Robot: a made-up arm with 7 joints. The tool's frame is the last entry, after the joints.
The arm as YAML. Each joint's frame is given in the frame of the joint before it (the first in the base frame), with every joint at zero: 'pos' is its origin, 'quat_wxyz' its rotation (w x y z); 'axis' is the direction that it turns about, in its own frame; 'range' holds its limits. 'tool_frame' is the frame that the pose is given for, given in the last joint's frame.
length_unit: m
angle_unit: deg
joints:
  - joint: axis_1
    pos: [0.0, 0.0, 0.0]
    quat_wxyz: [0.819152, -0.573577, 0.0, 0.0]
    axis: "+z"
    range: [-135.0, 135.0]
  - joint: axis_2
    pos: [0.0, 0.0, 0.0]
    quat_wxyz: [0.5, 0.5, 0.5, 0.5]
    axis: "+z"
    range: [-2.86, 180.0]
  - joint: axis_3
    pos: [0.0, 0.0, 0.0]
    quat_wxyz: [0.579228, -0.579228, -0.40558, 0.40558]
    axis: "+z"
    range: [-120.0, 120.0]
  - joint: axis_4
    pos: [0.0, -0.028, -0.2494]
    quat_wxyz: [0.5, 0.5, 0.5, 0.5]
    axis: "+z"
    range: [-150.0, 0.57]
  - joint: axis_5
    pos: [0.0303, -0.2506, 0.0]
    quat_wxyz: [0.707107, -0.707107, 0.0, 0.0]
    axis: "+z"
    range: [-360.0, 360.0]
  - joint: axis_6
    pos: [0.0, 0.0, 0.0]
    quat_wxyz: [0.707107, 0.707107, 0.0, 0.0]
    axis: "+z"
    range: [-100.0, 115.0]
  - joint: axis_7
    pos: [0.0, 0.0, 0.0]
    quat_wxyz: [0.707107, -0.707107, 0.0, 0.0]
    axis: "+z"
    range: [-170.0, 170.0]
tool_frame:
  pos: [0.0, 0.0, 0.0]
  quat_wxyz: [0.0, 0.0, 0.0, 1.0]
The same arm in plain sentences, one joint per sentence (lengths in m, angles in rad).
The arm has seven revolute joints in a row. What follows holds with every joint at zero, and every direction is one of the base frame's. Joint 1 lies at the same point as the base frame's origin and turns about the direction (0, 0.9397, 0.342), from -2.3562 to 2.3562 rad. Joint 2 lies at the same point as joint 1 and turns about +x, from -0.0499 to 3.1416 rad. Joint 3 lies at the same point as joint 2 and turns about +z, from -2.0944 to 2.0944 rad. Joint 4 lies 0.028 m along +x and 0.2494 m along -z from joint 3 and turns about +y, from -2.618 to 0.0099 rad. Joint 5 lies 0.0303 m along -x and 0.2506 m along -z from joint 4 and turns about +z, from -6.2832 to 6.2832 rad. Joint 6 lies at the same point as joint 5 and turns about +y, from -1.7453 to 2.0071 rad. Joint 7 lies at the same point as joint 6 and turns about +z, from -2.9671 to 2.9671 rad. The tool frame, which is the frame that the pose is given for, lies at the same point as joint 7; its axes are the base frame's turned by roll 0, pitch 0 and yaw 0 rad (as in URDF: about the fixed x, then y, then z).
